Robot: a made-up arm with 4 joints. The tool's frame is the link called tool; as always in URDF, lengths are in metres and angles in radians. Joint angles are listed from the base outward.
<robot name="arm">
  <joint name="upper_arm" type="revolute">
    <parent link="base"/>
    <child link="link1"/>
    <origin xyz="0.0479 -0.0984 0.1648"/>
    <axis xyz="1 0 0"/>
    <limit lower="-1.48" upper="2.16"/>
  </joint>
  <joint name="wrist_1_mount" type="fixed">
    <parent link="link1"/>
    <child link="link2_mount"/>
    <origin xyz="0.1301 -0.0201 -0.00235"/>
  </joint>
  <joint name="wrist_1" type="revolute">
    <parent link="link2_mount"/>
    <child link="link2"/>
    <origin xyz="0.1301 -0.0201 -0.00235"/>
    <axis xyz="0 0 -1"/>
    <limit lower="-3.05" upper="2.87"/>
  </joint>
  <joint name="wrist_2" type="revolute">
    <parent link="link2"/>
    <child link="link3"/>
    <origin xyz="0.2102 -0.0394 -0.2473"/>
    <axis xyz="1 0 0"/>
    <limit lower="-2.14" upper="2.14"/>
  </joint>
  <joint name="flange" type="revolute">
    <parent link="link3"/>
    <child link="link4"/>
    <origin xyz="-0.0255 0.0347 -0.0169"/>
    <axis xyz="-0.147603 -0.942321 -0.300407"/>
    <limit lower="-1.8" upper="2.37"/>
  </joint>
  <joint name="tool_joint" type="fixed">
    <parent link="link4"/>
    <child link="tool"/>
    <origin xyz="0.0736 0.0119 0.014" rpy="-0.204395 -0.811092 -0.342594"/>
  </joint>
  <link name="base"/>
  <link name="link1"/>
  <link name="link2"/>
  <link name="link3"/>
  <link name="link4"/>
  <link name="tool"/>
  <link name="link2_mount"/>
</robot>
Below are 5 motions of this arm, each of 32 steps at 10 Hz.
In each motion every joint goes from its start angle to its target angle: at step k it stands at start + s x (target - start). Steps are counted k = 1, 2, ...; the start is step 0. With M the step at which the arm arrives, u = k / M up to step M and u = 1 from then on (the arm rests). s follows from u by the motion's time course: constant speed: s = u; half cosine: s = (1 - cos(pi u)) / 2; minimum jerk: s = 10 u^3 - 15 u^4 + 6 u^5.
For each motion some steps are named. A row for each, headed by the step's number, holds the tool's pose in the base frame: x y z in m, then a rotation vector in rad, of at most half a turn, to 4 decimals.
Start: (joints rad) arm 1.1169 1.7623 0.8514 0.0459
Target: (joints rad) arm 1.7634 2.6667 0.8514 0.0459
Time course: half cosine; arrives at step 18
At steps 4, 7, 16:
4: 0.2236 -0.0011 -0.1794 0.1690 0.6282 -2.5605
7: 0.1787 0.0499 -0.1429 -0.0013 0.8798 -2.6089
16: 0.0776 0.1427 0.0486 -0.6717 1.5901 -2.4249

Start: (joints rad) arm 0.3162 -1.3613 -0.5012 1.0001
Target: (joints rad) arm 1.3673 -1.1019 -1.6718 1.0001
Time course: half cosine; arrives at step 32
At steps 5, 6, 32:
5: 0.3390 0.1499 0.0180 0.8099 -2.1120 0.1427
6: 0.3397 0.1543 0.0230 0.8053 -2.1454 0.1232
32: 0.3996 0.2201 0.2604 -0.0473 -2.8349 -0.8016

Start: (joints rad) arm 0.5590 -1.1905 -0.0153 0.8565
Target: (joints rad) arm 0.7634 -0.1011 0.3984 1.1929
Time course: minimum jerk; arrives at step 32
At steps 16, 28, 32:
16: 0.4897 0.0830 0.0599 0.7567 -1.3493 -0.9776
28: 0.5156 -0.0011 -0.0001 0.4362 -1.1005 -1.6687
32: 0.5152 -0.0037 -0.0025 0.4233 -1.0908 -1.6905

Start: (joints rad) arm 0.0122 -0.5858 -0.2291 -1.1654
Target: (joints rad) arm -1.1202 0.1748 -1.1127 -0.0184
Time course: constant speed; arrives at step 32
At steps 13, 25, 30, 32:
13: 0.5506 -0.2270 -0.1357 -1.2597 -0.2434 0.2502
25: 0.5662 -0.3761 0.0189 -2.0360 -0.6681 0.2598
30: 0.5619 -0.4053 0.0996 -2.3581 -0.8202 0.3785
32: 0.5587 -0.4115 0.1324 -2.4843 -0.8710 0.4466

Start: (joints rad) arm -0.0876 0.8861 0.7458 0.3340
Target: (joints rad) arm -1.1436 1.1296 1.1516 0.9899
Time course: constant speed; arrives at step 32
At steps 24, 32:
24: 0.3653 -0.4233 0.2462 -0.4392 -2.1674 -1.6461
32: 0.3370 -0.3905 0.3268 -0.3906 -2.5685 -1.5191

